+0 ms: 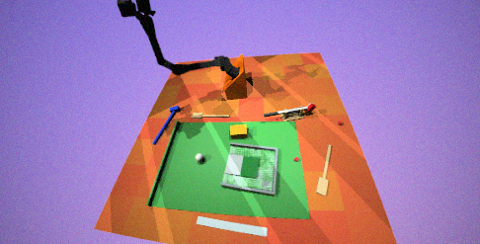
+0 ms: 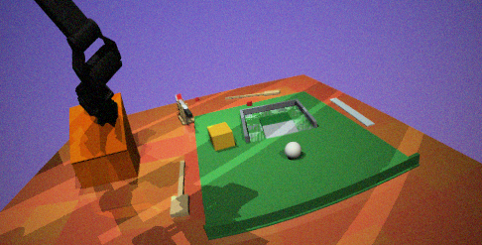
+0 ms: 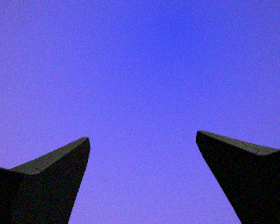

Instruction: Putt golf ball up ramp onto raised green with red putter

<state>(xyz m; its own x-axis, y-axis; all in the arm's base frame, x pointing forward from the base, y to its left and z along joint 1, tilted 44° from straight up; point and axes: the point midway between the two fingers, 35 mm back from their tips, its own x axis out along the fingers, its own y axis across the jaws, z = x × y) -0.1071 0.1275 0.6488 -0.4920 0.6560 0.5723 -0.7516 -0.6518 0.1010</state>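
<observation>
My gripper tip is now 390 mm short of the yellow block, 380 mm to the right of it and 750 mm above it. Round my gripper tip: white golf ball: 550 mm ahead, 180 mm to the left, 750 mm below; then red putter: 270 mm ahead, 670 mm to the left, 720 mm below; then blue putter: 320 mm ahead, 110 mm to the right, 760 mm below.
</observation>
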